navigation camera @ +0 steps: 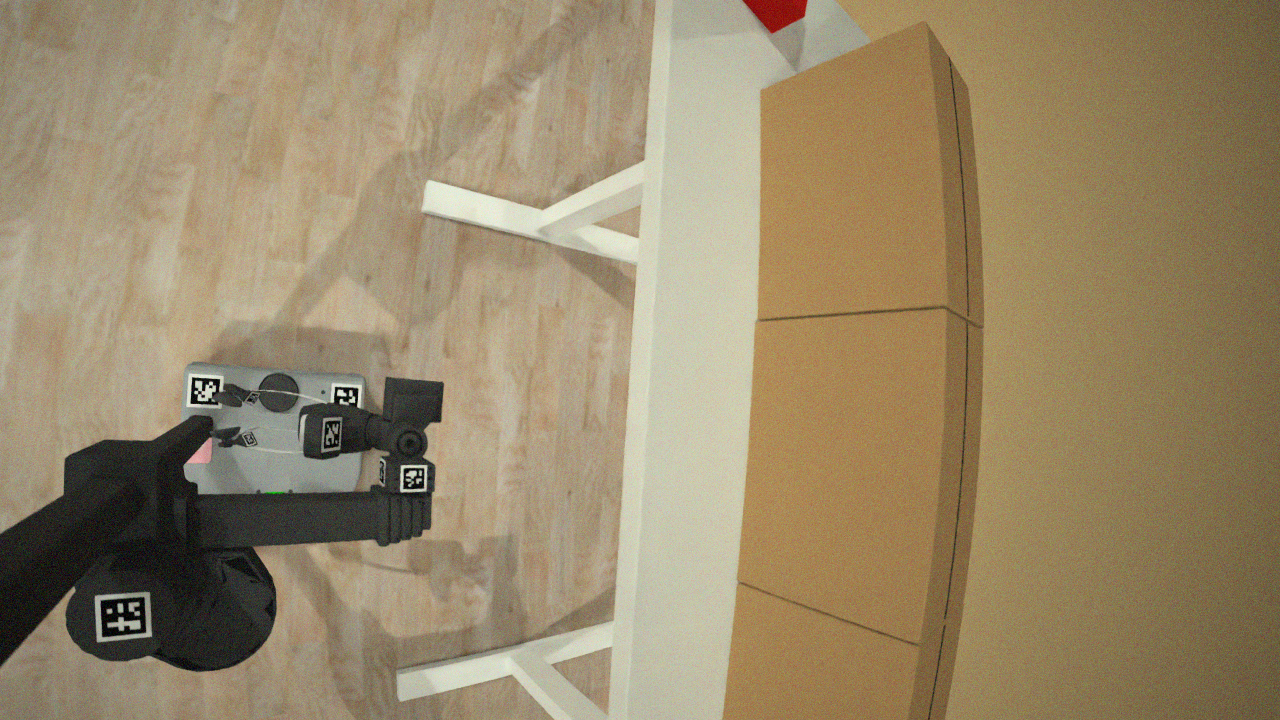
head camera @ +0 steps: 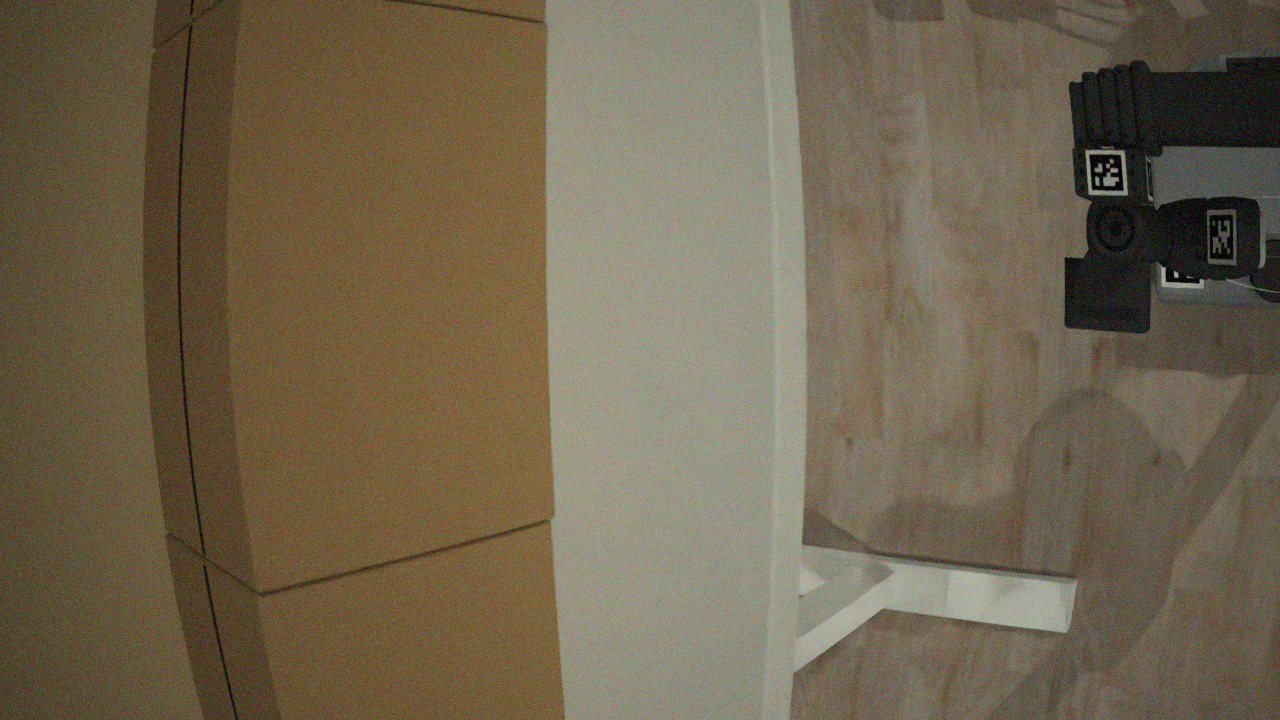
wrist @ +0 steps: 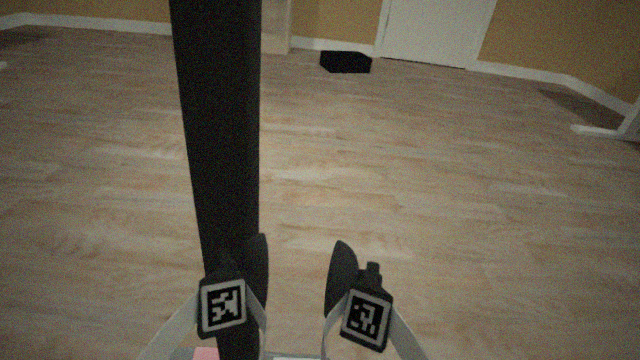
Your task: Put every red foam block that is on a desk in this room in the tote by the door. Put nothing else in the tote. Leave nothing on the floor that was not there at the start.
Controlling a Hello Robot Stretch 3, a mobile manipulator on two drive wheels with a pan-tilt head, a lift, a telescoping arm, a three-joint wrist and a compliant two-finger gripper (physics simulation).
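Seen in the pictures: gripper, fingertip midpoint: (navigation camera: pixel 213 414); robot's base, link origin: (navigation camera: pixel 278 390) (head camera: pixel 1272 267).
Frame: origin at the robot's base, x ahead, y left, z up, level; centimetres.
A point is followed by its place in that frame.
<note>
Part of a red block (navigation camera: pixel 778 12) {z 97.4, x 47.7, y -38.7 cm} shows at the top edge of the navigation view, on the white desk (head camera: pixel 662 358) {z 95.0, x 4.6, y -30.7 cm} (navigation camera: pixel 693 268) {z 95.0, x 16.3, y -29.1 cm} beyond the end of the row of boxes. My gripper (navigation camera: pixel 234 416) {z 43.5, x -1.7, y 8.5 cm} (wrist: pixel 298 262) {z 43.5, x -1.7, y 8.5 cm} is open and empty, folded back over my base and well apart from the desk. A low black box, apparently the tote (wrist: pixel 345 62), stands on the floor near the white door (wrist: pixel 435 30) in the wrist view. Its inside cannot be made out. No red block shows in the head view.
Large brown boxes (head camera: pixel 384 295) {z 105.0, x 1.3, y -37.5 cm} (navigation camera: pixel 845 447) {z 105.2, x 2.1, y -37.5 cm} stand in a row along the back of the desk, against the wall (navigation camera: pixel 1127 358) {z 124.9, x 14.8, y -103.7 cm}. White desk legs (head camera: pixel 1002 595) {z 2.5, x 49.1, y -40.2 cm} (navigation camera: pixel 483 210) {z 2.5, x 49.5, y -43.9 cm} reach out over the floor. My dark mast (wrist: pixel 222 125) crosses the wrist view.
</note>
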